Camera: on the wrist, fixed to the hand. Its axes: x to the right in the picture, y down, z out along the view.
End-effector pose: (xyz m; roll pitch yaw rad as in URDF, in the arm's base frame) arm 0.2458 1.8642 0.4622 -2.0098 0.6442 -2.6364
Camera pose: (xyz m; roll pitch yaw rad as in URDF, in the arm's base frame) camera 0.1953 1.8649 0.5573 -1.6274 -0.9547 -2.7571
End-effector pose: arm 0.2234 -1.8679 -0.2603 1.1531 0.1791 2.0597
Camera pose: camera 0.2180 -1.9158 -0.3566 -2.1283 1.3416 -1.4931
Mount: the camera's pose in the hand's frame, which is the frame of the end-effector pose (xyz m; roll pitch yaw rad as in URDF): -0.0220 -0.0820 -0.0662 -0.1706 0.5084 -1.6068
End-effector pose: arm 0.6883 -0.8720 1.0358 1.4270 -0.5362 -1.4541
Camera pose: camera 0.7449 -0.8929 0.9466 1.9814 0.9592 -0.7839
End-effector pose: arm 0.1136 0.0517 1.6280 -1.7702 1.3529 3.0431
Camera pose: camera 0.0323 0.1086 1.6697 -1.6561 -0.2388 2.7246
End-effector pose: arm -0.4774 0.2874 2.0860 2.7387 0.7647 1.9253
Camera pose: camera -0.5739 0.2560 2.1220 -2.5291 -0.0981 -2.8377
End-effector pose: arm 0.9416 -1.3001 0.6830 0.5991 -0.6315 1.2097
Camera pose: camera 0.9848 -1.2717 0.5886 0.8517 0.8336 0.4834
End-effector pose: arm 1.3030 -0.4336 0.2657 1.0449 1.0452 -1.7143
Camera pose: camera 1.3334 -0.3358 0.2325 -1.7141 0.4941 1.4468
